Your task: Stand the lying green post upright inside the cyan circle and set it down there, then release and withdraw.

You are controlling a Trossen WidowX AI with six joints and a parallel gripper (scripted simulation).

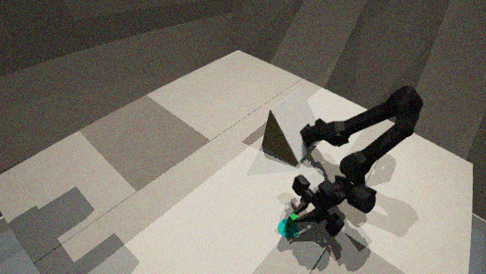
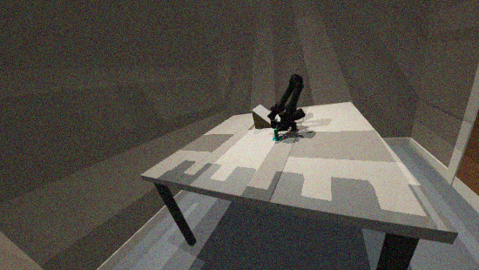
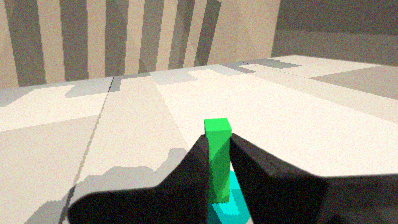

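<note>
Now: the green post 20 mm below my gripper tip. From my gripper tip the other things lie so: cyan circle: 60 mm below.
</note>
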